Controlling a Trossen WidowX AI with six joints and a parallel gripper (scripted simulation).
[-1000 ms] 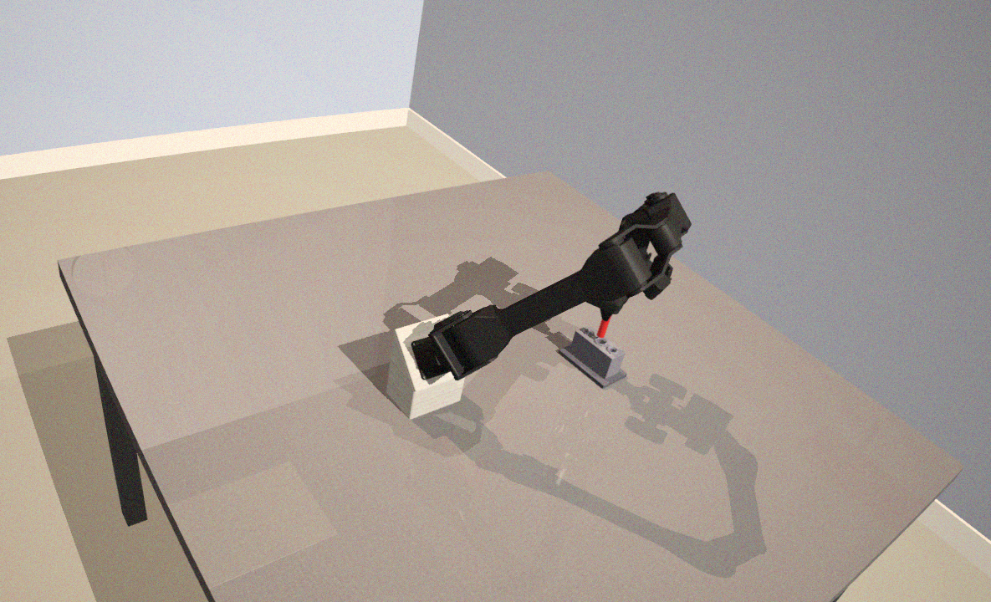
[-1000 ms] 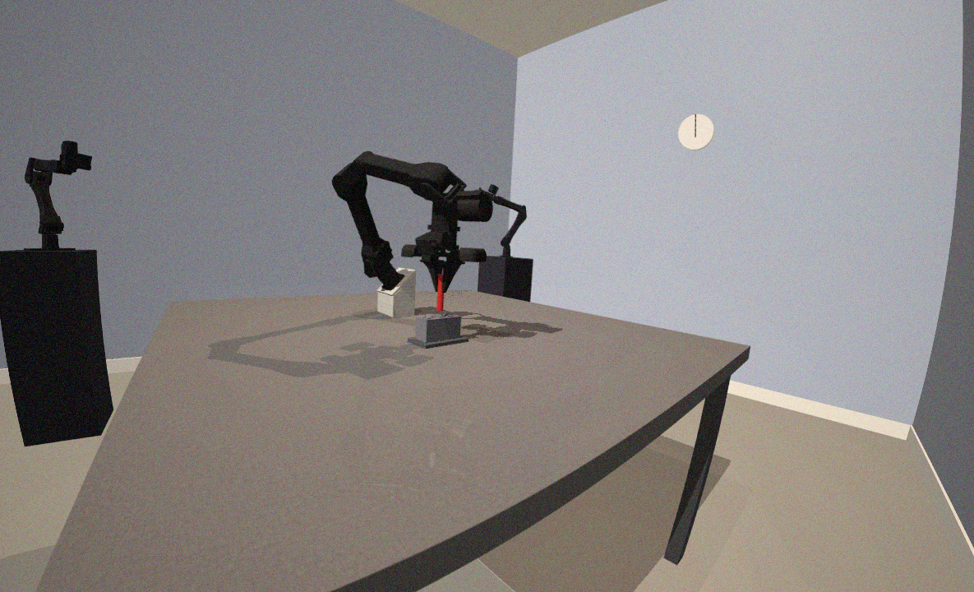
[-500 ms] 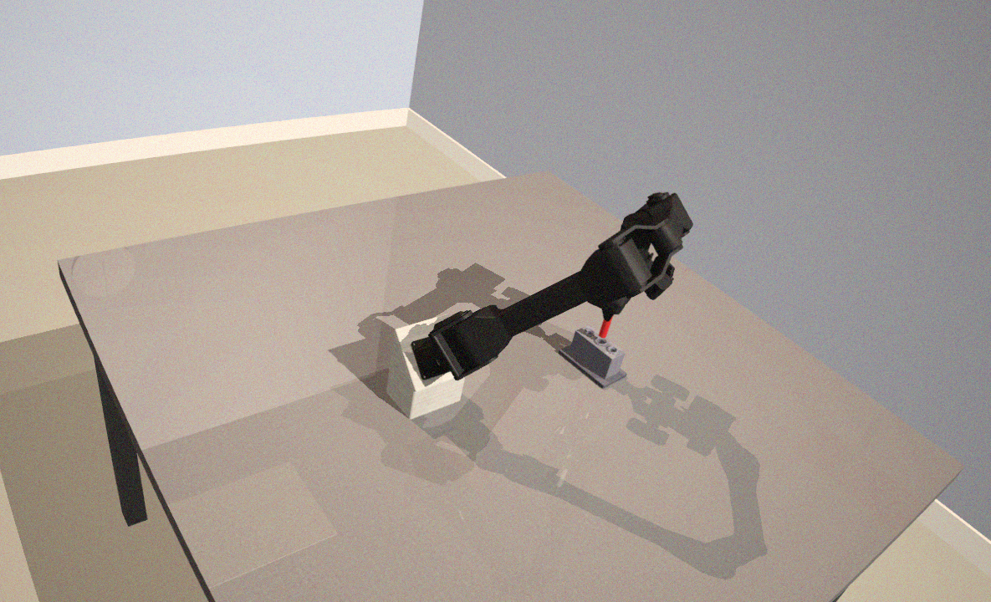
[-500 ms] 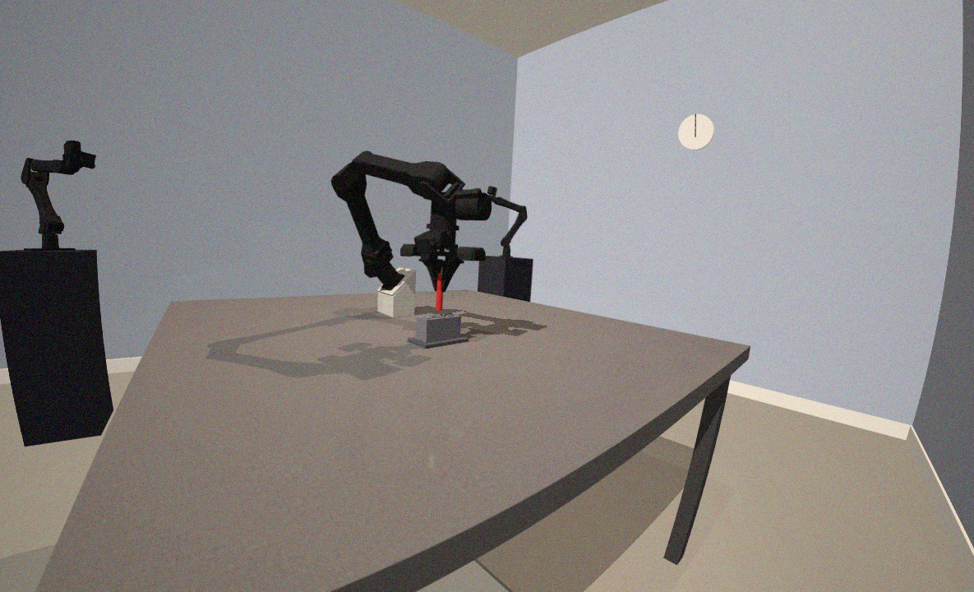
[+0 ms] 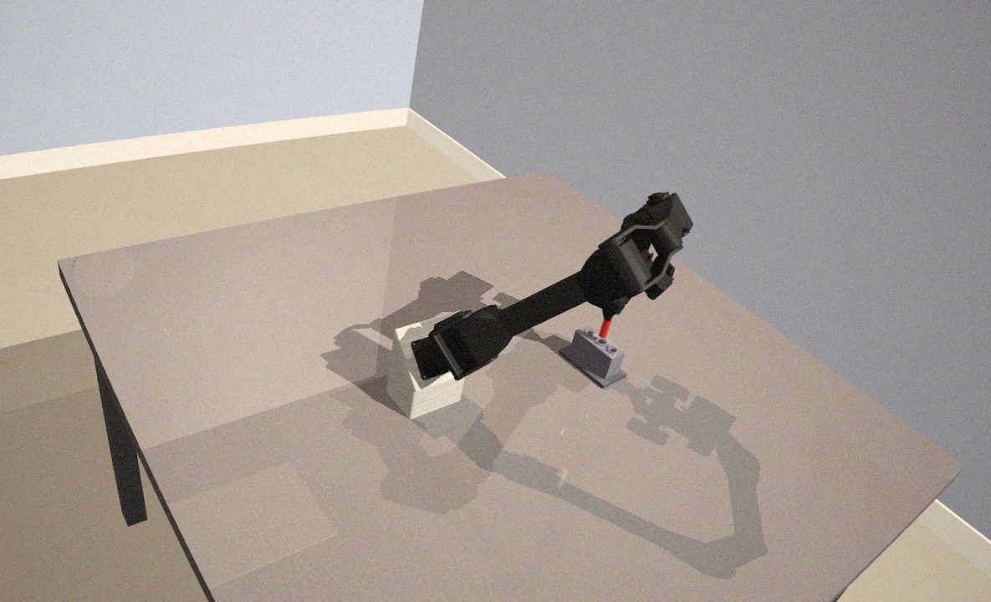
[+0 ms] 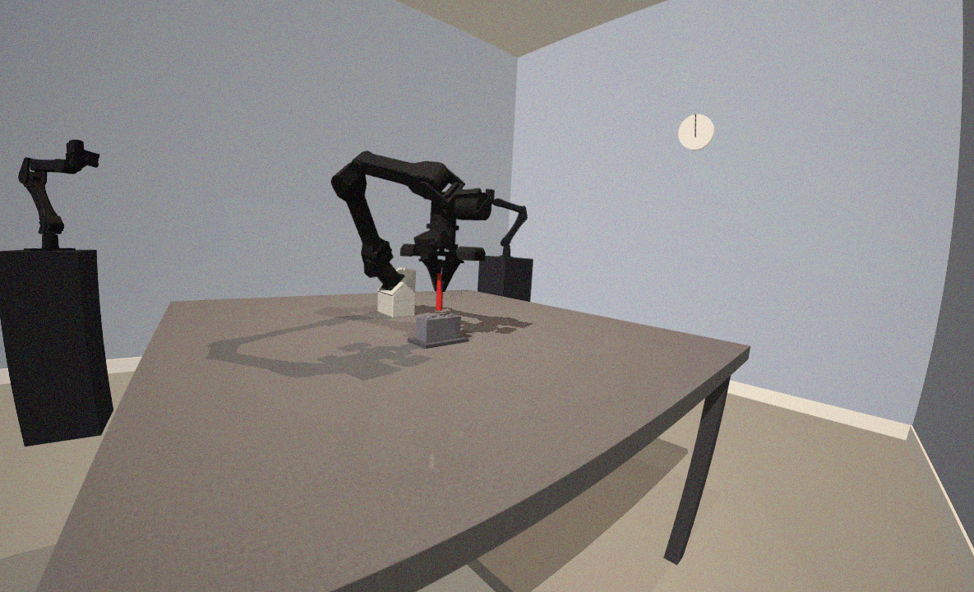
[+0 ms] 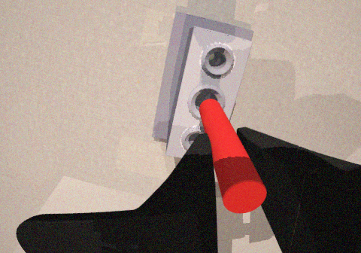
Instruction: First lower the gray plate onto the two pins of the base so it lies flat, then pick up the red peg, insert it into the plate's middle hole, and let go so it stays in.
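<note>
The red peg is right at my gripper tip. Also, from my gripper tip: gray plate (70 mm below); dark base (100 mm below).
</note>
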